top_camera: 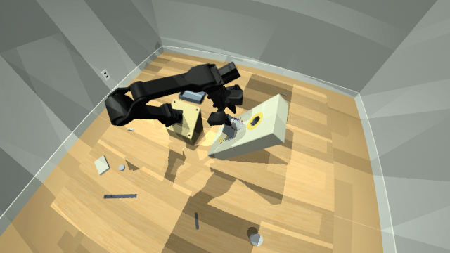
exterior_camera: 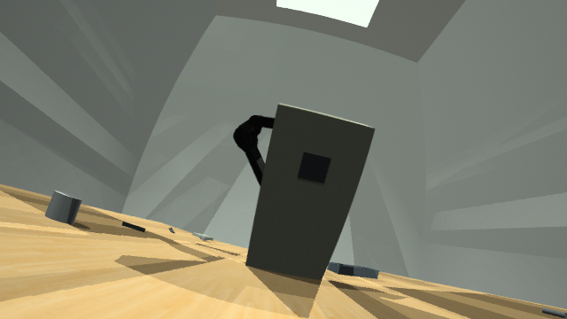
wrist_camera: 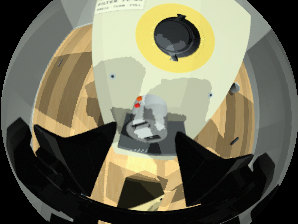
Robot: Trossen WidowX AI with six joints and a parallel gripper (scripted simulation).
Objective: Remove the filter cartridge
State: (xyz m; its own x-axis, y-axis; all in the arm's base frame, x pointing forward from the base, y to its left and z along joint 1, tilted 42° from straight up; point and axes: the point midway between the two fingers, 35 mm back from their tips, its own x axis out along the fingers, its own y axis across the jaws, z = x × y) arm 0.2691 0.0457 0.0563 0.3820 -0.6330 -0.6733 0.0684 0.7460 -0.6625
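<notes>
The round filter cartridge lies 10 mm ahead of my gripper tip and 20 mm below it. From my gripper tip the other things lie so: cream service panel (50 mm ahead, 20 mm to the right, 40 mm below); then grey-blue tray (310 mm behind, 290 mm to the left, 190 mm below); then short bar (40 mm behind, 400 mm to the right, 200 mm below).
</notes>
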